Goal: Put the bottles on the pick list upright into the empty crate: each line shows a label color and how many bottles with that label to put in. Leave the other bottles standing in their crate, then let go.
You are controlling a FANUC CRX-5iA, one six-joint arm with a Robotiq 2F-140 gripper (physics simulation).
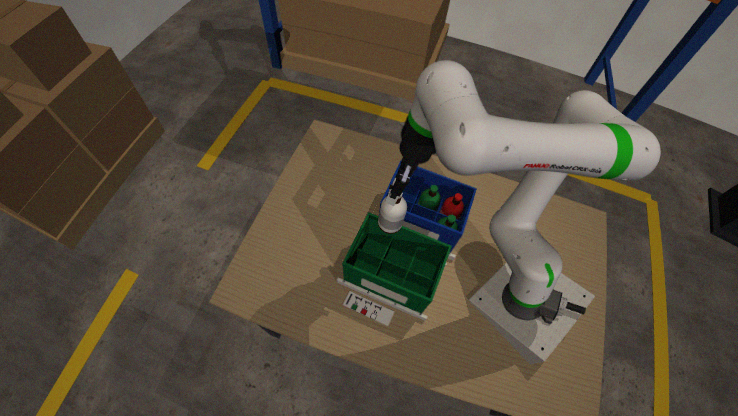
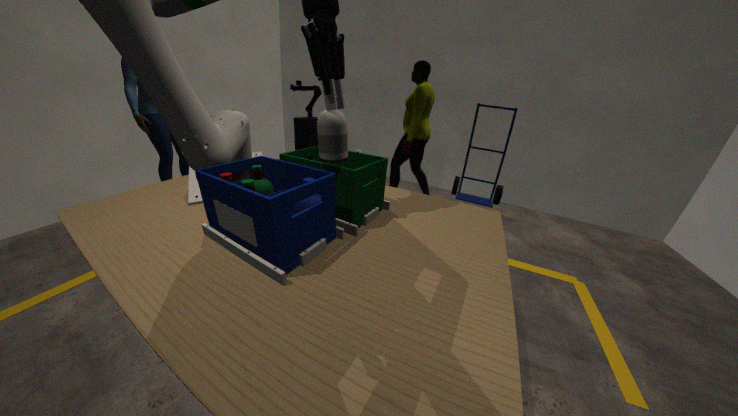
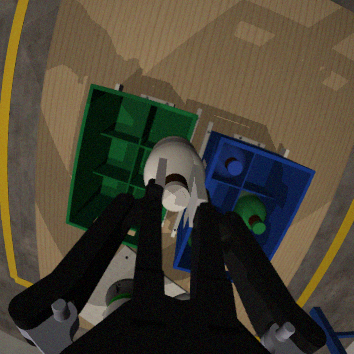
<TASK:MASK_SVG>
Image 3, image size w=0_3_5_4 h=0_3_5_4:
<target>my gripper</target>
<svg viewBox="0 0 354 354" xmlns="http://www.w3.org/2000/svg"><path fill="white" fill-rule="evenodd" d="M8 304L9 315L25 340L30 345L37 346L43 354L312 354L326 342L326 335L323 329L294 301L241 216L234 211L226 211L225 214L216 211L215 206L211 204L209 191L204 185L201 166L197 164L192 164L187 184L190 196L188 202L188 227L192 227L189 238L191 237L189 299L180 300L164 294L164 272L162 270L161 204L164 194L167 158L161 157L158 160L156 176L148 180L143 197L134 198L130 193L118 193L52 272L16 294ZM224 263L249 321L260 338L260 342L237 319L232 283L230 279L226 279ZM139 225L131 299L122 303L72 342L73 335L79 326L78 314L89 299L130 226Z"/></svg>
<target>white bottle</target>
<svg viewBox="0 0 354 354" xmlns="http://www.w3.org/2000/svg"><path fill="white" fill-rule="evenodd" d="M169 135L158 140L153 146L144 165L143 180L146 186L148 180L156 176L159 157L167 158L162 205L170 211L179 211L184 209L189 202L190 196L187 184L192 164L201 166L204 181L205 169L202 160L190 141L178 135Z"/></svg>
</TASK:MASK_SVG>
